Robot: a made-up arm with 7 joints.
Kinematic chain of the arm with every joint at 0, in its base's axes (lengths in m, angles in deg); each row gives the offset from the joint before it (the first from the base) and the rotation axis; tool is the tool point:
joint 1: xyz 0 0 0.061 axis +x
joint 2: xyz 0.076 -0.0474 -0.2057 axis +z
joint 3: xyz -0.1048 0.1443 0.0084 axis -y
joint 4: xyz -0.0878 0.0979 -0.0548 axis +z
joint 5: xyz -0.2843 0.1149 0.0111 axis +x
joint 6: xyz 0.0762 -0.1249 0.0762 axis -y
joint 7: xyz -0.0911 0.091 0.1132 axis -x
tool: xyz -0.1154 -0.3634 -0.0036
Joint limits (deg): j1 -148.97..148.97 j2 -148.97..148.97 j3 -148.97..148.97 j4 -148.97..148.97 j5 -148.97..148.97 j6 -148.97..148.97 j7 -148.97..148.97
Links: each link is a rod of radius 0.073 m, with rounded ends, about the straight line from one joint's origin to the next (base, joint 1, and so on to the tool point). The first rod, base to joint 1, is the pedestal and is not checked.
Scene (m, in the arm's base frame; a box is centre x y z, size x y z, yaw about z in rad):
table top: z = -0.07
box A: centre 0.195 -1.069 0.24 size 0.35 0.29 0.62 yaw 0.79
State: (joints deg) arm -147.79 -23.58 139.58 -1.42 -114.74 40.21 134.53
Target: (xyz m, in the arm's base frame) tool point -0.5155 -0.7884 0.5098
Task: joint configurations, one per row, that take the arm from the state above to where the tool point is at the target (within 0.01 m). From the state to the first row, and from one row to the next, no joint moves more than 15 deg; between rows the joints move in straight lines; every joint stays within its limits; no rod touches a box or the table.
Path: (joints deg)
1: -148.08 -11.53 130.34 2.78 -123.30 47.32 125.00
2: -148.38 0.53 121.10 6.97 -131.85 54.42 115.47
3: -148.67 12.58 111.87 11.17 -140.41 61.53 105.94
4: -148.97 24.63 102.63 15.36 -148.97 68.63 96.41
5: -148.97 38.28 104.13 13.98 -142.64 64.60 107.67
6: -148.97 51.92 105.63 12.61 -136.30 60.57 118.93
7: -148.97 65.56 107.13 11.23 -129.97 56.53 130.19
8: -148.97 64.02 101.79 1.69 -118.43 51.96 128.38
9: -148.97 62.47 96.45 -7.86 -106.88 47.38 126.57
10: -148.97 60.93 91.10 -17.40 -95.34 42.80 124.76

